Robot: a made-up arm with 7 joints.
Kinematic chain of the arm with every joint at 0, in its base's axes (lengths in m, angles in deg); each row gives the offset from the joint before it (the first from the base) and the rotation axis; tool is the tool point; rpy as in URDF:
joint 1: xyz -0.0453 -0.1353 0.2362 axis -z
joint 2: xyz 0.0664 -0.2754 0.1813 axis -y
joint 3: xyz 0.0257 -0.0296 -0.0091 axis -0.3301 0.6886 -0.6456
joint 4: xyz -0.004 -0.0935 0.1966 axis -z
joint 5: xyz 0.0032 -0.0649 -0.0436 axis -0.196 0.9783 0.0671
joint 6: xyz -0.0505 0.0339 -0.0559 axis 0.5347 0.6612 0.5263
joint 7: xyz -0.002 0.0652 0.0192 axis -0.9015 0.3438 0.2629
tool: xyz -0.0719 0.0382 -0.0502 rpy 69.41 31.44 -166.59
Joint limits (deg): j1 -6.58..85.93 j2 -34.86..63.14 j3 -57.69..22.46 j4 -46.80..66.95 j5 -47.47..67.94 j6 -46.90..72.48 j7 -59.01..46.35
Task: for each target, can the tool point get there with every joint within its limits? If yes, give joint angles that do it. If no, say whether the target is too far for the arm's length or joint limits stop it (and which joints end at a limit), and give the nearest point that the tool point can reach.
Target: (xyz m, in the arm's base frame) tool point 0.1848 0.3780 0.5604
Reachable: no: joint limits stop it (at a limit: joint 1, joint 2, joint 3, joint 5) | nearest point -0.2875 -0.0158 0.5177 | short by 0.616 m
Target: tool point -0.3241 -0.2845 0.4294
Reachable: yes | joints 44.59 50.87 -32.86 49.37 24.50 22.35 -20.20
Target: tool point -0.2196 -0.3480 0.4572
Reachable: yes | joints 33.26 38.85 14.72 38.46 -16.47 32.35 22.86
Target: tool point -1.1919 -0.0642 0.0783
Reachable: no: too far | nearest point -0.6399 -0.1581 0.3826 | short by 0.637 m
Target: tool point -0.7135 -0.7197 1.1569
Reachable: no: too far | nearest point -0.4232 -0.4658 0.6640 | short by 0.626 m
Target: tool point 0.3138 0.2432 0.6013
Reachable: no: joint limits stop it (at a limit: joint 1, joint 2, joint 3, joint 5) | nearest point 0.2039 -0.3188 0.5276 | short by 0.577 m
